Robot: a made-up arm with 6 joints. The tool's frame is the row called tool.
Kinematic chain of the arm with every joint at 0, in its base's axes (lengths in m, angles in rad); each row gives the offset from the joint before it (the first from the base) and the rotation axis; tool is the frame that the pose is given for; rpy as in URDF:
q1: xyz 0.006 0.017 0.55 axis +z
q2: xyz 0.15 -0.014 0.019 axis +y
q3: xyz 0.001 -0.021 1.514 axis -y
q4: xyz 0 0.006 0.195 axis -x
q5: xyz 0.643 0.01 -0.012 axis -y
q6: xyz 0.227 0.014 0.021 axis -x
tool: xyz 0.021 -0.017 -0.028 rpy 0 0 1.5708
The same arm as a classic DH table. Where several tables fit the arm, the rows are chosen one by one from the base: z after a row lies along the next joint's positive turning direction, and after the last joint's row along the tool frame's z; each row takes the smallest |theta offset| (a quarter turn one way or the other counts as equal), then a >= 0, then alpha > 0; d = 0 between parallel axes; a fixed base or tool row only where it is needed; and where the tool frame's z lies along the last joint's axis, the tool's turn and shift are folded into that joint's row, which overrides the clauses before.
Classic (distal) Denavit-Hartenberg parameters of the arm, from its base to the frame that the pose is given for. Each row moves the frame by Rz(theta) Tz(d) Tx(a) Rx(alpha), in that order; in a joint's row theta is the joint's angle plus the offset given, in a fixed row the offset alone. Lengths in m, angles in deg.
base (fixed): a 0.0180, alpha 0.00, d 0.0000, theta0 70.56
q1: a 0.1500, alpha -90.00, d 0.5690, theta0 -70.56
q2: a 1.5140, alpha 180.00, d 0.0000, theta0 -89.96
q3: a 0.1950, alpha -90.00, d 0.0290, theta0 0.04
q4: a -0.0120, alpha 90.00, d -0.6430, theta0 0.00
q5: a 0.0210, alpha -90.00, d -0.0240, theta0 0.00
q6: a 0.0170, alpha -90.00, d -0.2480, theta0 -90.00
tool (fixed): a 0.0000, alpha 0.00, d -0.0280, theta0 -180.00

